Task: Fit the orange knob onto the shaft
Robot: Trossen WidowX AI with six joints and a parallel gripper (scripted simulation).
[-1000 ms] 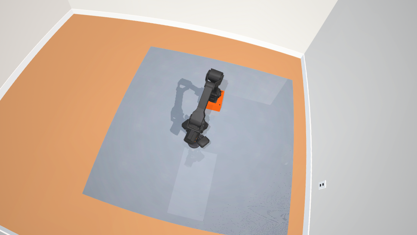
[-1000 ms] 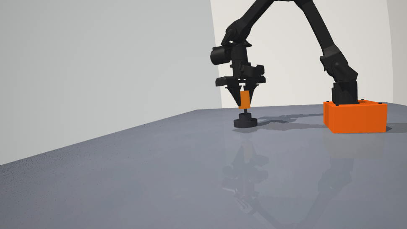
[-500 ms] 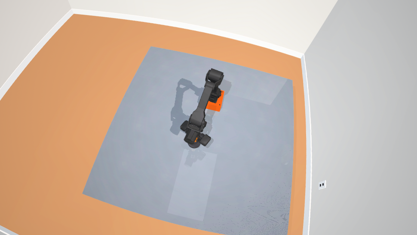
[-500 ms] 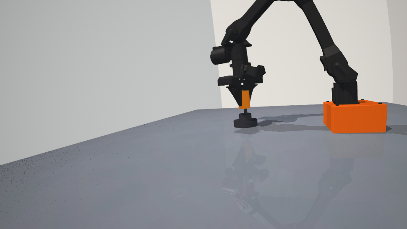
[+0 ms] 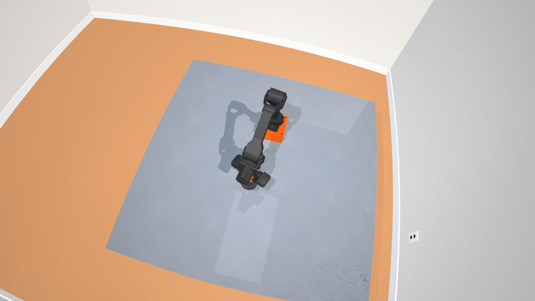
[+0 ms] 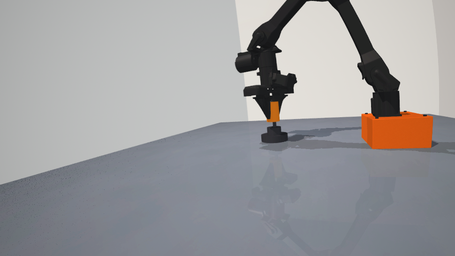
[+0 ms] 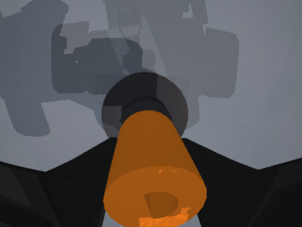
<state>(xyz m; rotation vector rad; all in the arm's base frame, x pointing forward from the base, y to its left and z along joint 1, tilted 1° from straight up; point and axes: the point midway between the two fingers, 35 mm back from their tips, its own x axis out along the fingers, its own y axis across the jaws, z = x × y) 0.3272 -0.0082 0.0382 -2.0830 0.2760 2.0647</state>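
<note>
Now: the orange knob 2 cm above my gripper tip. From my gripper tip the other things lie so: round dark pedestal 4 cm below.
</note>
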